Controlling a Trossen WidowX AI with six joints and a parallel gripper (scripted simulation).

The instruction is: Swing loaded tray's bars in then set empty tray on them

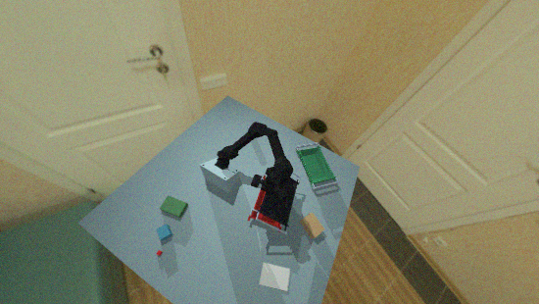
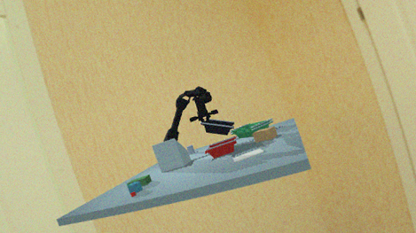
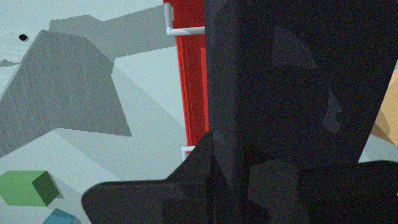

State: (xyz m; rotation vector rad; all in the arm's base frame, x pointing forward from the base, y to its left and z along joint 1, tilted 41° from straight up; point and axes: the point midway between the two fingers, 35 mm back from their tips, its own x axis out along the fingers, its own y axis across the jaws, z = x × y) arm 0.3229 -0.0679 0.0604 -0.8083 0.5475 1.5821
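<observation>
Right now my gripper tip is 80 mm short of the black tray and 20 mm to the right of it. From my gripper tip the other things lie so: green block (420 mm behind, 310 mm to the right, 160 mm below); white plate (310 mm to the right, 260 mm ahead, 180 mm below); tan block (330 mm ahead, 150 mm below, 20 mm to the left).
</observation>
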